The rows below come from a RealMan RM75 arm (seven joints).
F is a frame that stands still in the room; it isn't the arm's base.
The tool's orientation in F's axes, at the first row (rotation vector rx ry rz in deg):
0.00, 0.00, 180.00
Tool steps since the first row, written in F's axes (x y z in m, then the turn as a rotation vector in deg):
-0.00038, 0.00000, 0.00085, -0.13, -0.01, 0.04
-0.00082, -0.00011, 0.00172, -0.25, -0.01, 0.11
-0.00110, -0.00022, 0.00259, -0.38, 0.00, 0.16
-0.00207, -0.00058, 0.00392, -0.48, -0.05, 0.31
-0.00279, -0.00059, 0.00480, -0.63, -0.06, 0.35
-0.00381, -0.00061, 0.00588, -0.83, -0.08, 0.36
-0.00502, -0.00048, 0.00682, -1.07, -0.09, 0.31
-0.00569, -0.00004, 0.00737, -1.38, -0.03, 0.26
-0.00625, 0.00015, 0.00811, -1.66, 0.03, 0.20
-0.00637, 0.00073, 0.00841, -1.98, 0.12, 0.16
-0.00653, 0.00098, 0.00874, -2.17, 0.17, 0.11
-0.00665, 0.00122, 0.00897, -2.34, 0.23, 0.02
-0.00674, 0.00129, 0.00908, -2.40, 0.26, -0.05
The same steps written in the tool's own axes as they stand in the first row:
0.00038, 0.00000, 0.00085, 0.13, 0.01, 0.04
0.00082, 0.00011, 0.00172, 0.25, 0.01, 0.11
0.00110, 0.00022, 0.00259, 0.38, 0.00, 0.16
0.00207, 0.00058, 0.00392, 0.48, 0.05, 0.31
0.00279, 0.00059, 0.00480, 0.63, 0.06, 0.35
0.00381, 0.00061, 0.00588, 0.83, 0.08, 0.36
0.00502, 0.00048, 0.00682, 1.07, 0.09, 0.31
0.00569, 0.00004, 0.00737, 1.38, 0.03, 0.26
0.00625, -0.00015, 0.00811, 1.66, -0.03, 0.20
0.00637, -0.00073, 0.00841, 1.98, -0.12, 0.16
0.00653, -0.00098, 0.00874, 2.17, -0.17, 0.11
0.00665, -0.00122, 0.00897, 2.34, -0.23, 0.02
0.00674, -0.00129, 0.00908, 2.40, -0.26, -0.05

